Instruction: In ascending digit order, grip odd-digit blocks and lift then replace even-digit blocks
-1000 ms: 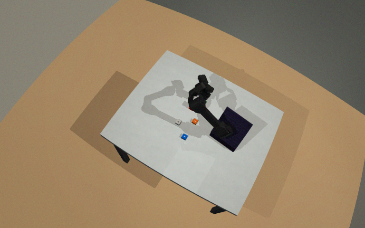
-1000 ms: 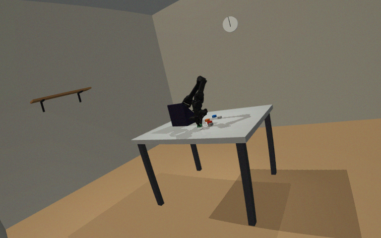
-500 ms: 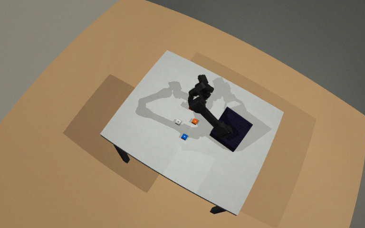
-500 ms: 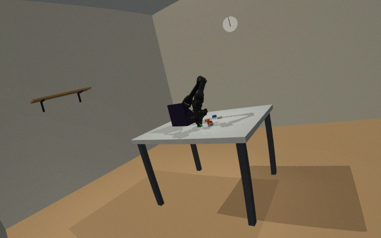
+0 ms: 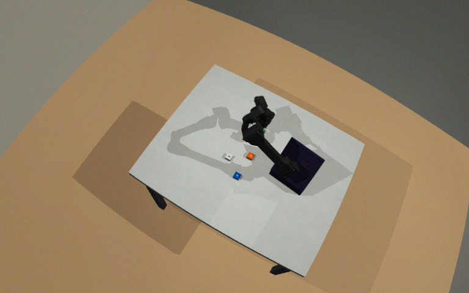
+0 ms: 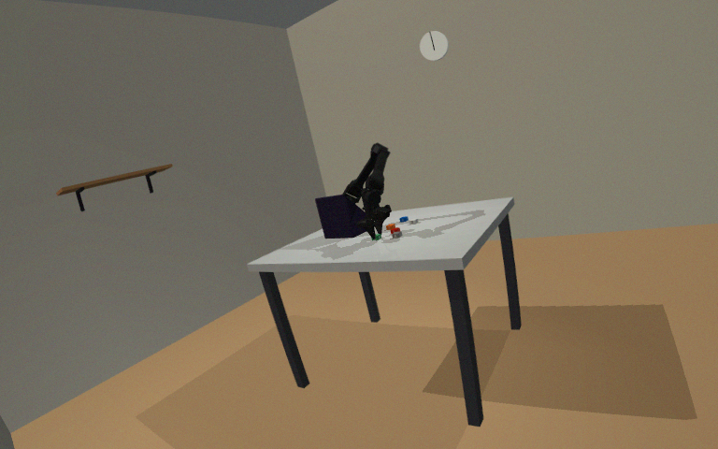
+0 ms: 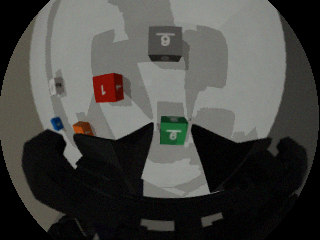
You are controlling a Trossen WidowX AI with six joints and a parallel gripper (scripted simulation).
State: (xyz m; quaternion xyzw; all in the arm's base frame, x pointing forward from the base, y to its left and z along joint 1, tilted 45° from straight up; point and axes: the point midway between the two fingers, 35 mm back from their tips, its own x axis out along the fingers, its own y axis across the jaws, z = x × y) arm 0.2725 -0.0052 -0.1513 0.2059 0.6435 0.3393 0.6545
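The green block is 1 cm behind my gripper tip. Round my gripper tip: grey block: 9 cm ahead, 3 cm to the left; red block: 3 cm ahead, 9 cm to the left; orange block: 5 cm behind, 16 cm to the left.
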